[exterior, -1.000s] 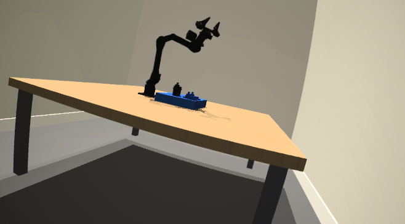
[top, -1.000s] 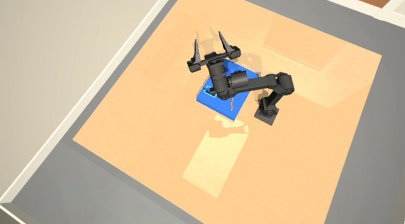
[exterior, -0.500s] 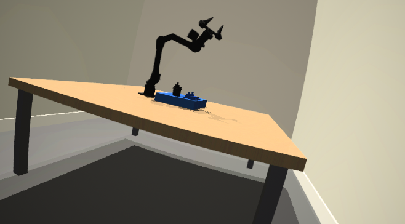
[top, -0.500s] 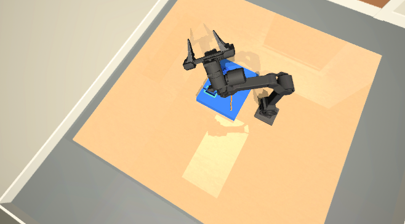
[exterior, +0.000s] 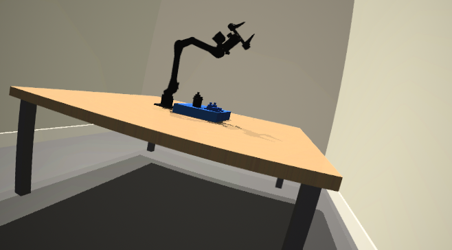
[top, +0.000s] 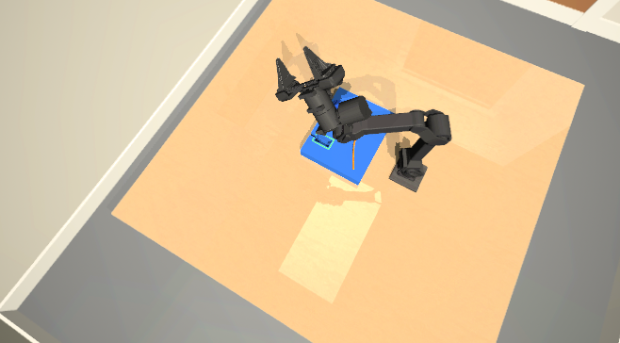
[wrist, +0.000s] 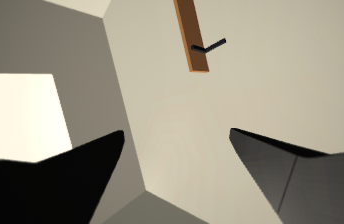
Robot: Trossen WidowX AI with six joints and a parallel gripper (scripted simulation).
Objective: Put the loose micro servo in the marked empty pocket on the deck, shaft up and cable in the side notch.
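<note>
My gripper tip is now 54 cm above the blue deck, 19 cm past it and 9 cm to the left of it.
</note>
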